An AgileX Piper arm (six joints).
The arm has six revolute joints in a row. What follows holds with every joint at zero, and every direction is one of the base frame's. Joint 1 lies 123 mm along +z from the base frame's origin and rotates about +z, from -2.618 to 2.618 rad. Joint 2 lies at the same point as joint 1 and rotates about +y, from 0 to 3.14 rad. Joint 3 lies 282.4 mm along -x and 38.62 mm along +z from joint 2 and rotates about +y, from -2.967 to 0 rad. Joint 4 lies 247.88 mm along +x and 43.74 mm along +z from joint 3 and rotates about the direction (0.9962, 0, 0.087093), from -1.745 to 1.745 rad. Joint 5 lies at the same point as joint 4 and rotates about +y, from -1.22 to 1.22 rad. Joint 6 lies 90.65 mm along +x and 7.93 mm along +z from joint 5 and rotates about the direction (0.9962, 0, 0.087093), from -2.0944 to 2.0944 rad. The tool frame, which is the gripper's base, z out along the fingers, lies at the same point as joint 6; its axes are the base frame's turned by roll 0, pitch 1.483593 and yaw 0 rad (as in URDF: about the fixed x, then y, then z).
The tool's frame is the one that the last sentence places.
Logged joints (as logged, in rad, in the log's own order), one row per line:
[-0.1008, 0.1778, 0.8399, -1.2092, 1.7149, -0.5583]
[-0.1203, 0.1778, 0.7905, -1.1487, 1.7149, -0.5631]
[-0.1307, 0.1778, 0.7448, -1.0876, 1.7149, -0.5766]
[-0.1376, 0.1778, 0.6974, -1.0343, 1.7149, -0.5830]
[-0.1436, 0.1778, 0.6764, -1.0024, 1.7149, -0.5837]
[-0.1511, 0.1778, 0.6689, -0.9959, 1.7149, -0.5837]
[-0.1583, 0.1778, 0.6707, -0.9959, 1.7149, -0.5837]
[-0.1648, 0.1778, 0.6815, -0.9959, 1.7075, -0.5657]
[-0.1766, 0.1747, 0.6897, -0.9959, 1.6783, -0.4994]
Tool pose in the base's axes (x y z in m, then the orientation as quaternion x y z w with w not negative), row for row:
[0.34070, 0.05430, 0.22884, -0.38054, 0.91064, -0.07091, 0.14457]
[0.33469, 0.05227, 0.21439, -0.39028, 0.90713, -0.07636, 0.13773]
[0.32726, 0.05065, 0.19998, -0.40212, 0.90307, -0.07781, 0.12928]
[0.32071, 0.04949, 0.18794, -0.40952, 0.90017, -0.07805, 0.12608]
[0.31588, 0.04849, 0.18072, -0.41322, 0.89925, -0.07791, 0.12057]
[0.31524, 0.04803, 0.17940, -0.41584, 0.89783, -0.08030, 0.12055]
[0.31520, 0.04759, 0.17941, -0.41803, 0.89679, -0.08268, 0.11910]
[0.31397, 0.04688, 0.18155, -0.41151, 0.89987, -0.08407, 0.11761]
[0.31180, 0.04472, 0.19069, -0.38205, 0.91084, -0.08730, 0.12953]
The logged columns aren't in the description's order. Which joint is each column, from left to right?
Columns, left to right: joint 4, joint 1, joint 5, joint 3, joint 2, joint 6.
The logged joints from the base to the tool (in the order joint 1, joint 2, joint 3, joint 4, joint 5, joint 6), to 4 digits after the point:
[0.1778, 1.7149, -1.2092, -0.1008, 0.8399, -0.5583]
[0.1778, 1.7149, -1.1487, -0.1203, 0.7905, -0.5631]
[0.1778, 1.7149, -1.0876, -0.1307, 0.7448, -0.5766]
[0.1778, 1.7149, -1.0343, -0.1376, 0.6974, -0.5830]
[0.1778, 1.7149, -1.0024, -0.1436, 0.6764, -0.5837]
[0.1778, 1.7149, -0.9959, -0.1511, 0.6689, -0.5837]
[0.1778, 1.7149, -0.9959, -0.1583, 0.6707, -0.5837]
[0.1778, 1.7075, -0.9959, -0.1648, 0.6815, -0.5657]
[0.1747, 1.6783, -0.9959, -0.1766, 0.6897, -0.4994]

